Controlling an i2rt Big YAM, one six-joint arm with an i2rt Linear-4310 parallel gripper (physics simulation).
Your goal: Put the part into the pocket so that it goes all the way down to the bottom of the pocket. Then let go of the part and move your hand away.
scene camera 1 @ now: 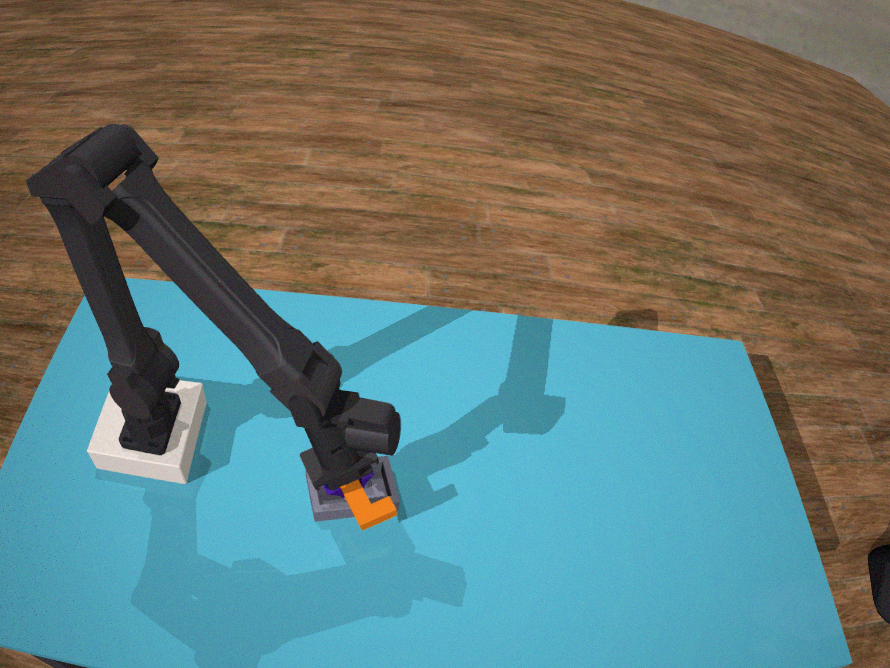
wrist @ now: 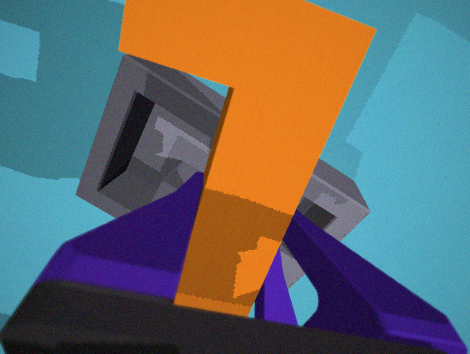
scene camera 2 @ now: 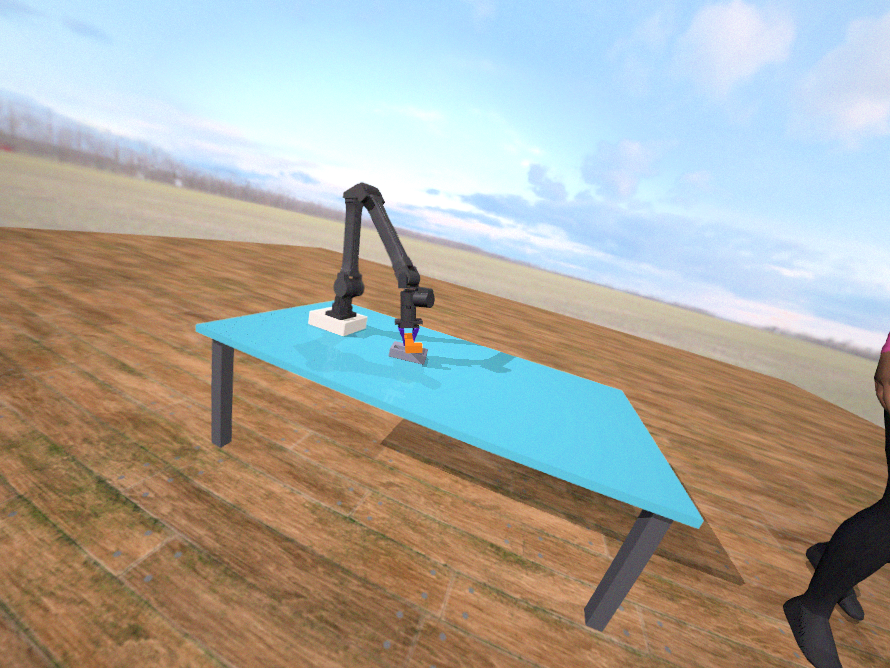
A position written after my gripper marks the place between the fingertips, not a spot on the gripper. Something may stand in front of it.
Observation:
My gripper [scene camera 1: 351,490] carries an orange L-shaped part [scene camera 1: 367,515], clear of everything else. Further things: a grey pocket block [scene camera 1: 382,484].
The orange L-shaped part is seen too in the wrist view [wrist: 288,75]. My gripper also shows in the wrist view [wrist: 232,192]. The grey pocket block is seen too in the wrist view [wrist: 157,129].

